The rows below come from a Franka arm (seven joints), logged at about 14 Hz.
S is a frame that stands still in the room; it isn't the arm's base.
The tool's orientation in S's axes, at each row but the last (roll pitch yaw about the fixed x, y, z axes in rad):
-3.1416 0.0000 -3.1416
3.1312 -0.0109 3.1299
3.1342 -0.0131 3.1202
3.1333 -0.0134 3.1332
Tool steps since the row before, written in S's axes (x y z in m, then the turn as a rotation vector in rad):
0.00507 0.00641 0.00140 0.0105 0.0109 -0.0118
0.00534 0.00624 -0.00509 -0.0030 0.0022 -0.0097
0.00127 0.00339 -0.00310 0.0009 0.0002 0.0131
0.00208 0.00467 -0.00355 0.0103 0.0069 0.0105
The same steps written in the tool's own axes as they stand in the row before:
-0.00507 0.00641 -0.00140 -0.0105 0.0109 0.0118
-0.00532 0.00625 0.00510 0.0029 0.0021 0.0098
-0.00124 0.00339 0.00311 -0.0007 0.0003 -0.0131
-0.00209 0.00466 0.00356 -0.0101 0.0071 -0.0106

